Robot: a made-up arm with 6 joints.
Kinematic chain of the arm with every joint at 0, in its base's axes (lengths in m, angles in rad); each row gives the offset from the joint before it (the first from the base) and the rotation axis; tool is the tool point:
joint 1: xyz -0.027 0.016 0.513 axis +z
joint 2: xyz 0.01 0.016 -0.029 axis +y
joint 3: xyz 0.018 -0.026 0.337 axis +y
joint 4: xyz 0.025 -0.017 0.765 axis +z
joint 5: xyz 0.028 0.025 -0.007 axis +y
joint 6: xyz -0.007 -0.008 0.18 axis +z
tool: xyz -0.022 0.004 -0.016
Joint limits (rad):
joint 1: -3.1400..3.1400
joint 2: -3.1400..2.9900
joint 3: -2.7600..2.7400
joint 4: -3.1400..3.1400
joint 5: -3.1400..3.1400
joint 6: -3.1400..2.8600
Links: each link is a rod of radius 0.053 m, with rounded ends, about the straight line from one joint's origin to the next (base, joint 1, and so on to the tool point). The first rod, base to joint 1, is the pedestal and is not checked.
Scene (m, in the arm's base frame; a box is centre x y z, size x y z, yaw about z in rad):
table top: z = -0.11
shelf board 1: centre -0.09 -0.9 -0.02 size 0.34 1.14 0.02 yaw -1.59
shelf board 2: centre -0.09 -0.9 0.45 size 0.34 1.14 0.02 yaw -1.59
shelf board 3: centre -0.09 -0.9 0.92 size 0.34 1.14 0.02 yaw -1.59
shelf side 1: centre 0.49 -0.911 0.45 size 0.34 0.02 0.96 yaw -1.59
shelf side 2: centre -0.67 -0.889 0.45 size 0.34 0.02 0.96 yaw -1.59
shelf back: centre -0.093 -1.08 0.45 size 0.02 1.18 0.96 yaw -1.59
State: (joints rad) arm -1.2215 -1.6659 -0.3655 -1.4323 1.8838 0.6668
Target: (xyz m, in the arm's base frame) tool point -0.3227 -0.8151 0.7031
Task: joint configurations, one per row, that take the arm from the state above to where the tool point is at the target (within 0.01 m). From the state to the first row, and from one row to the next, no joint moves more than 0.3 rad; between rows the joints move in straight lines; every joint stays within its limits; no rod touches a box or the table.
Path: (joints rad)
1: -0.9580 -1.4731 -0.5278 -1.4706 2.0076 0.6796
2: -0.6946 -1.2804 -0.6902 -1.5088 2.1313 0.6924
3: -0.4311 -1.0876 -0.8525 -1.5471 2.2551 0.7053
4: -0.1677 -0.8949 -1.0148 -1.5853 2.3788 0.7181
5: 0.0958 -0.7021 -1.1771 -1.6236 2.5026 0.7309
6: 0.3592 -0.5094 -1.3395 -1.6619 2.6263 0.7437
7: 0.6227 -0.3166 -1.5018 -1.7001 2.7501 0.7565
8: 0.8861 -0.1239 -1.6641 -1.7384 2.8739 0.7693
9: 0.9324 -0.3461 -1.3994 -1.6895 2.7360 0.7516
10: 0.9787 -0.5683 -1.1347 -1.6406 2.5981 0.7339
11: 1.0249 -0.7906 -0.8700 -1.5918 2.4603 0.7162

